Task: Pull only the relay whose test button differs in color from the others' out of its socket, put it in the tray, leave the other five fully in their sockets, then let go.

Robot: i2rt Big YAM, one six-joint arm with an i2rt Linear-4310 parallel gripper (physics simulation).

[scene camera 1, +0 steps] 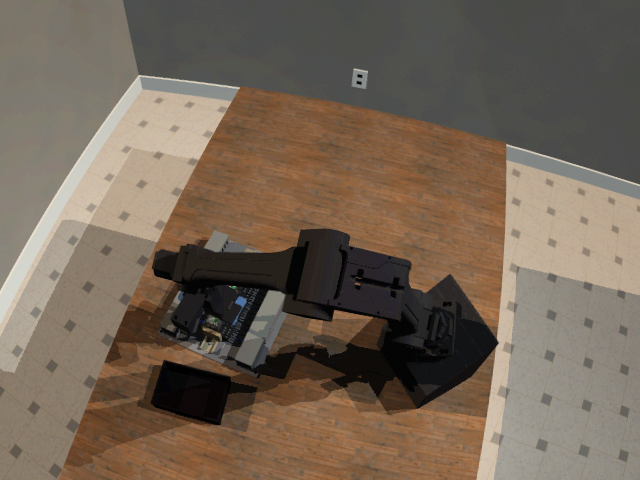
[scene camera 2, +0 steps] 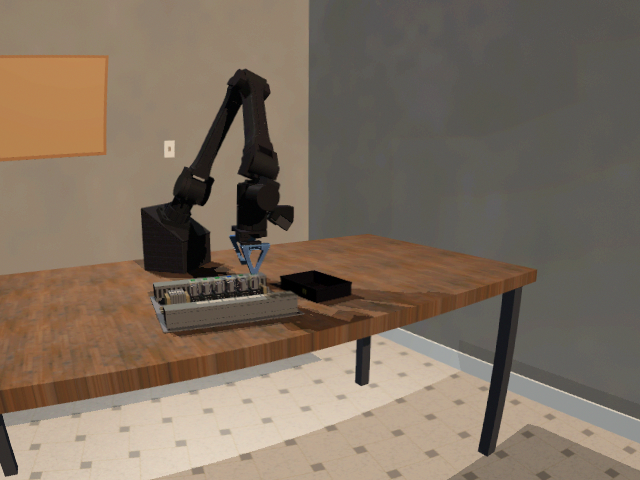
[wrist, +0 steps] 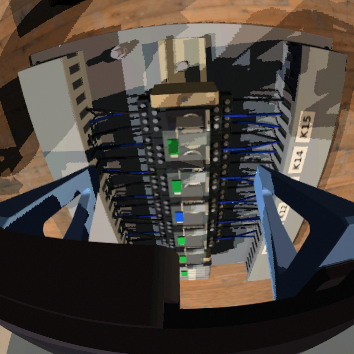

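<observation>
Six relays stand in a row in their sockets on a panel. The relay with the blue test button is third from the end by the tan end stop; the others, such as the nearest relay with a green button, have green buttons. My gripper is open and empty, pointing down above the row, one blue fingertip on each side in the wrist view. In scene view 1 the arm hides much of the row. The black tray stands beside the panel's end, apart from it.
Grey wire ducts run along both sides of the row, with labels on one. Blue and black wires run from the sockets to the ducts. A tan end stop stands at the row's end. The arm's base stands behind the panel.
</observation>
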